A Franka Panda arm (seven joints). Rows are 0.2 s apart.
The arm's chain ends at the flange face. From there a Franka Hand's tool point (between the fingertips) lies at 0.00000 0.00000 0.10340 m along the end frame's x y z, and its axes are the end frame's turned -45 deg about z.
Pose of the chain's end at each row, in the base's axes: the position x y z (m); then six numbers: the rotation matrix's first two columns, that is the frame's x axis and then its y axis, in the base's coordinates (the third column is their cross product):
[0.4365 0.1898 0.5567 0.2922 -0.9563 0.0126 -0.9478 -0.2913 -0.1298]
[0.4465 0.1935 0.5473 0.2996 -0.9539 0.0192 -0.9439 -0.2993 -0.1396]
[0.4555 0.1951 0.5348 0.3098 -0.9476 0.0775 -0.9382 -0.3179 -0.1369]
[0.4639 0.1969 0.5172 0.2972 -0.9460 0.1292 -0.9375 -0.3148 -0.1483]
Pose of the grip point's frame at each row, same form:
[0.4497 0.1925 0.4542 0.8768 -0.4702 0.1007 -0.4636 -0.8822 -0.0829]
[0.4609 0.1960 0.4449 0.8793 -0.4629 0.1123 -0.4556 -0.8861 -0.0851]
[0.4715 0.1920 0.4327 0.8825 -0.4453 0.1516 -0.4443 -0.8948 -0.0420]
[0.4826 0.1889 0.4158 0.8731 -0.4463 0.1962 -0.4528 -0.8915 -0.0135]

